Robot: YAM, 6 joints.
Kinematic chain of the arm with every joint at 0, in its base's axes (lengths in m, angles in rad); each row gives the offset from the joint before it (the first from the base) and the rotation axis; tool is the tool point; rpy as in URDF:
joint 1: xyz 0 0 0.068 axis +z
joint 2: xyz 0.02 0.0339 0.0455 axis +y
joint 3: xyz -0.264 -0.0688 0 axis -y
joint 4: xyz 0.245 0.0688 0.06 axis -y
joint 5: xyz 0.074 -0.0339 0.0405 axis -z
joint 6: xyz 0.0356 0 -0.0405 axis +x
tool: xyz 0 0 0 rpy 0 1.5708 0
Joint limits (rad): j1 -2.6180..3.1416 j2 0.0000..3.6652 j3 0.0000..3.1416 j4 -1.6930..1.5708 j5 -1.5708..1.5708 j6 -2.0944..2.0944
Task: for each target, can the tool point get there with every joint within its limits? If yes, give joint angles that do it. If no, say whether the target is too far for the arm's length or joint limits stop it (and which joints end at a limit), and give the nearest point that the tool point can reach.
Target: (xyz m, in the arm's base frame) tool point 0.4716 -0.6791 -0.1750
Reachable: no: too far | nearest point 0.3475 -0.5005 -0.0972 | short by 0.231 m
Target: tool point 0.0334 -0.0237 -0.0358
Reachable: yes | joints 0.2807 3.0435 0.5005 -0.7383 1.1203 -0.2289
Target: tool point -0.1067 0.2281 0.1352
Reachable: yes | joints 2.0902 1.6230 0.7987 -0.6803 0.6172 -1.3381
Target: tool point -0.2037 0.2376 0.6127
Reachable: yes | joints 2.3528 1.8475 2.2196 1.0641 0.7011 0.5063
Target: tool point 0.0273 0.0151 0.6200
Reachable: yes | joints 2.1536 0.8788 1.6406 0.6975 1.0635 0.2234
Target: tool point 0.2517 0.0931 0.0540
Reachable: yes | joints 0.2846 2.0450 0.9195 -0.7619 -0.5533 -0.2476
